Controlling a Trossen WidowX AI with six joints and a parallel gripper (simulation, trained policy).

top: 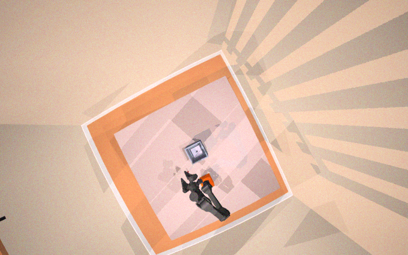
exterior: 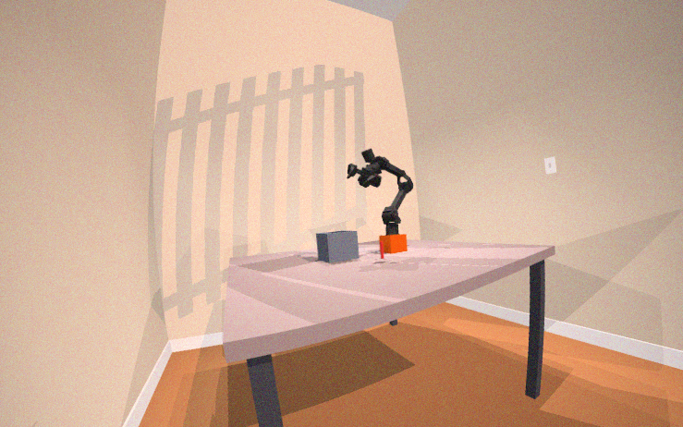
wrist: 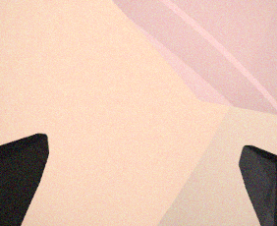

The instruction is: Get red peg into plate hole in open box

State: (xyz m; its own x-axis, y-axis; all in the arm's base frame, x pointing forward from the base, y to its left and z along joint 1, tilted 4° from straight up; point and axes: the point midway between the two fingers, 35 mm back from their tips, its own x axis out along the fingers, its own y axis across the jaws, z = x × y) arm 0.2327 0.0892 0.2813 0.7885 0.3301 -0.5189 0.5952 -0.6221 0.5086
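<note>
Right now my gripper tip is 33 cm above the red peg, 9 cm past it and 4 cm to the right of it. Round my gripper tip: plate: 33 cm below, 12 cm to the right, 7 cm ahead.
</note>
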